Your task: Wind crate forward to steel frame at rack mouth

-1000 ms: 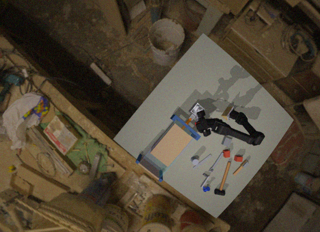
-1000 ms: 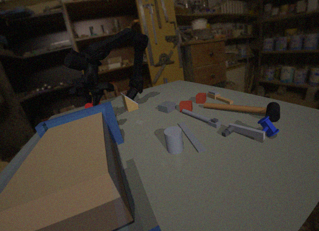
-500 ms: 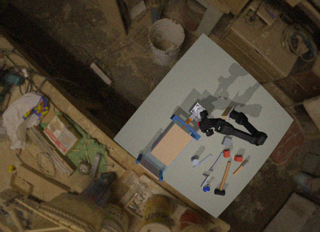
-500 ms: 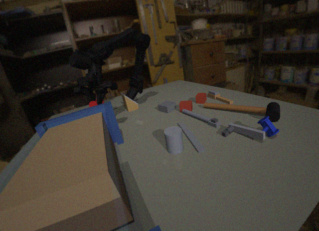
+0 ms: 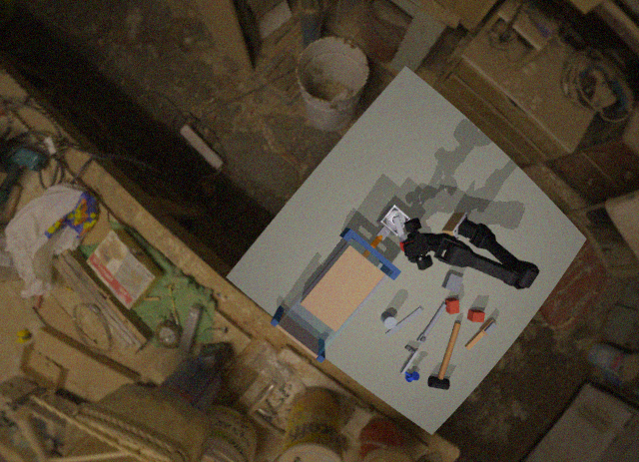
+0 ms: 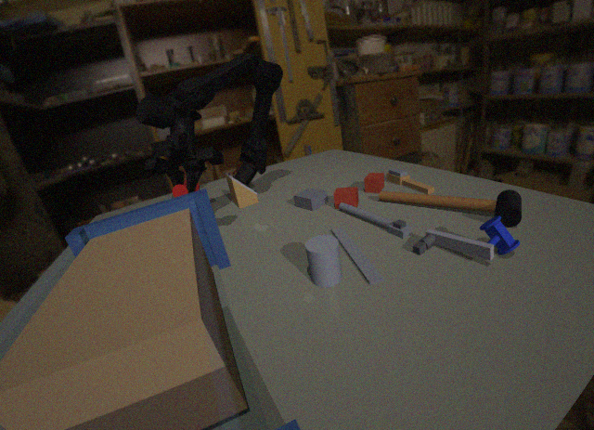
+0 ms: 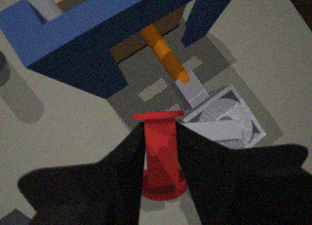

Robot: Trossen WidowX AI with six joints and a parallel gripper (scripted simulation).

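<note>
The red-knobbed handle lies 30 mm to the right of my gripper tip, 30 mm below it and 30 mm behind it. The rest, counted from my gripper tip: grey winch (100 mm to the right, 100 mm below, 70 mm behind); blue steel frame (100 mm ahead, 70 mm to the right, 30 mm below); red knob (10 mm to the left, 10 mm behind).
</note>
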